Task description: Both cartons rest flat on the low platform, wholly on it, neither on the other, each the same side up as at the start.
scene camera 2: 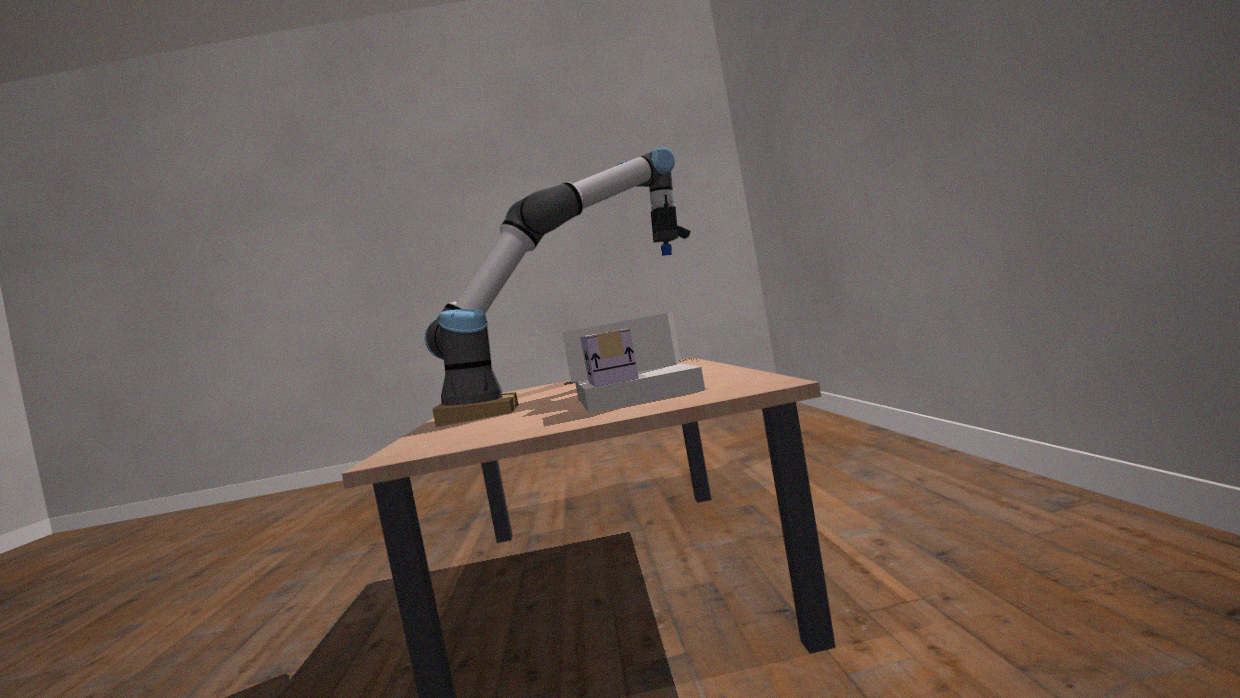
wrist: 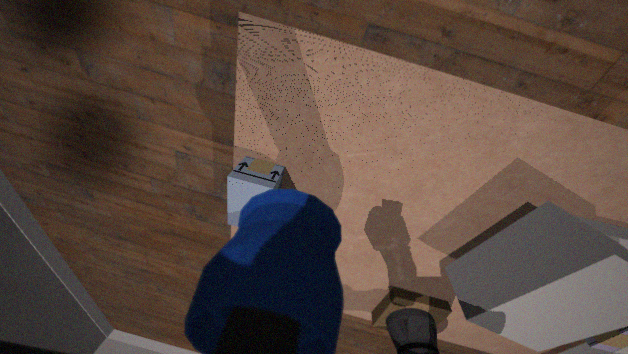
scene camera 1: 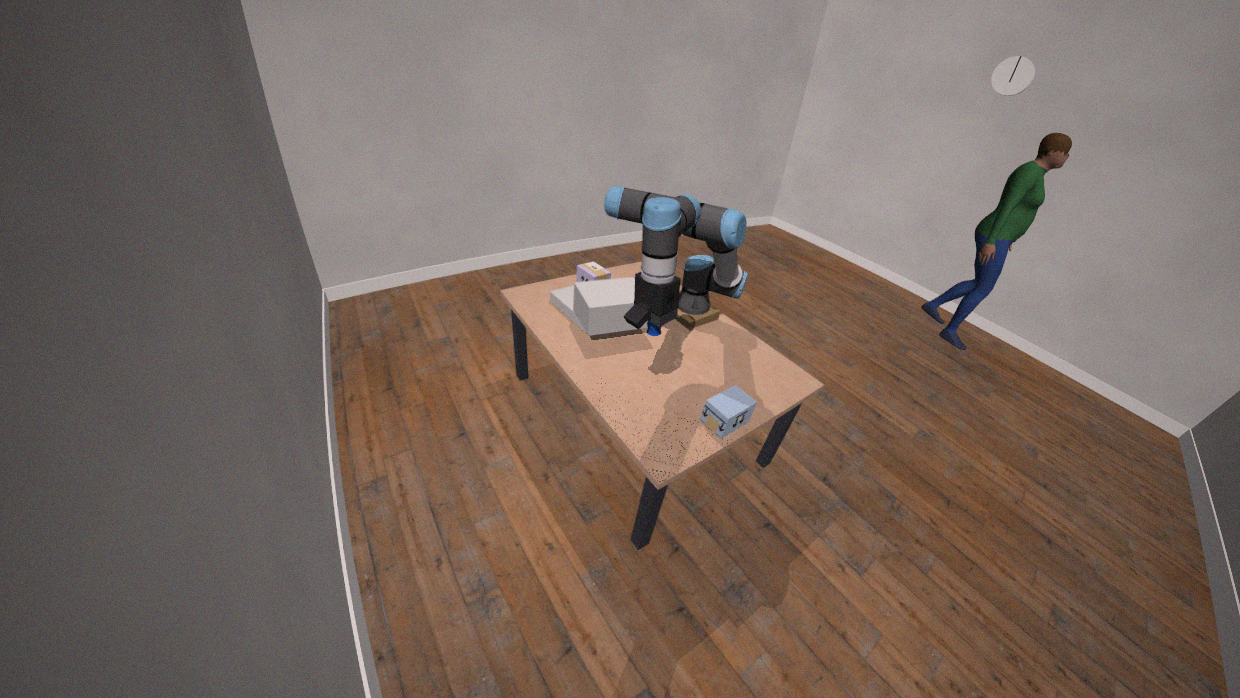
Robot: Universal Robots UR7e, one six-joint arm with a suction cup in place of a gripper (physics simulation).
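The light-blue carton rests flat on the table near its near end in scene view 1, its side arrows appearing to point down. The lilac carton stands upright on the low pale platform, toward one end, its arrows pointing up. My gripper, a blue suction cup, points down high above the table, holds nothing and is apart from both cartons. In the wrist view the cup hides part of the light-blue carton.
A tall grey block or panel stands beside the platform and the lilac carton. My arm's base sits on a brown plate. A person in green is on the floor beyond the table in scene view 1.
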